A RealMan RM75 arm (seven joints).
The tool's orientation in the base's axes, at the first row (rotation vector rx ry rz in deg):
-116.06 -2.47 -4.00
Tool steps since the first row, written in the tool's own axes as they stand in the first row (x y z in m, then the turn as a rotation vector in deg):
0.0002 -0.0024 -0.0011 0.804 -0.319 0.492
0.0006 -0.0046 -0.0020 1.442 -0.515 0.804
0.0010 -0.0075 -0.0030 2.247 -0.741 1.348
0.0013 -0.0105 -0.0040 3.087 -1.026 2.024
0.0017 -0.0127 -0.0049 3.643 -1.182 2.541
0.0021 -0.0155 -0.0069 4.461 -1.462 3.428
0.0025 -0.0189 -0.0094 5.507 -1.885 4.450
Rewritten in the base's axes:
0.0000 0.0001 0.0026 0.797 0.582 0.125
0.0003 0.0002 0.0050 1.431 0.948 0.207
0.0004 0.0006 0.0081 2.237 1.536 0.226
0.0005 0.0010 0.0113 3.078 2.268 0.242
0.0008 0.0012 0.0136 3.639 2.801 0.193
0.0009 0.0006 0.0171 4.465 3.720 0.111
0.0010 -0.0001 0.0212 5.514 4.824 0.113

